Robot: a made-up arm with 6 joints.
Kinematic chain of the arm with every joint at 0, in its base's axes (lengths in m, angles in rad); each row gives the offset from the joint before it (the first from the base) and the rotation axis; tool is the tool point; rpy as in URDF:
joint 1: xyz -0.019 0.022 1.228 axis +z
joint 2: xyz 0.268 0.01 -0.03 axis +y
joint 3: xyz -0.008 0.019 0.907 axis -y
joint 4: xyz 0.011 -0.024 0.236 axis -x
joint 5: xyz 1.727 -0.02 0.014 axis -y
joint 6: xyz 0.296 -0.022 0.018 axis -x
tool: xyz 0.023 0.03 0.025 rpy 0 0 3.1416
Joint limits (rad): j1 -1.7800..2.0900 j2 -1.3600..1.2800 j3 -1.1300..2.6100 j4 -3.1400..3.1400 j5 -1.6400..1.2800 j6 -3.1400..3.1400
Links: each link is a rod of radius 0.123 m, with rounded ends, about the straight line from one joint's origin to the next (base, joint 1, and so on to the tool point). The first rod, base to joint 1, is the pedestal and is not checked.
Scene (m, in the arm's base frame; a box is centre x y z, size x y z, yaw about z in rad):
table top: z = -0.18
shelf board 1: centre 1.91 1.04 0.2 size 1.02 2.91 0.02 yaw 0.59
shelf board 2: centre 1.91 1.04 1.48 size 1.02 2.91 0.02 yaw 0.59
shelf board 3: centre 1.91 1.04 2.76 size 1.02 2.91 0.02 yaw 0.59
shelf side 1: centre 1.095 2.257 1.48 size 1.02 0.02 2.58 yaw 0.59
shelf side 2: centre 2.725 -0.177 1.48 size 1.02 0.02 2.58 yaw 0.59
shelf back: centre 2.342 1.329 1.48 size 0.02 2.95 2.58 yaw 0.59
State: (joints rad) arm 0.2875 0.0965 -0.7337 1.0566 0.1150 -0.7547
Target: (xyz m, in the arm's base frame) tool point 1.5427 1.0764 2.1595
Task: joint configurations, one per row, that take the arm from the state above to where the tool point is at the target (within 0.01 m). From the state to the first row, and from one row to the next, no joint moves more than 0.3 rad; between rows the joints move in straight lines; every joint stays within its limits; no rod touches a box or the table.
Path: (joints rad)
1: 0.5268 0.0060 -0.8322 1.1260 0.1800 -0.7696
2: 0.7661 -0.0845 -0.9306 1.1953 0.2450 -0.7844
3: 1.0053 -0.1751 -1.0291 1.2647 0.3100 -0.7993
4: 1.0052 -0.4697 -1.0627 1.3232 0.2952 -0.6050
5: 1.0050 -0.7644 -1.0964 1.3817 0.2804 -0.4107
6: 1.0048 -1.0590 -1.1300 1.4402 0.2655 -0.2163
7: 0.7712 -0.7815 -0.8567 1.2544 0.2374 -0.4847
8: 0.5375 -0.5040 -0.5834 1.0686 0.2092 -0.7530

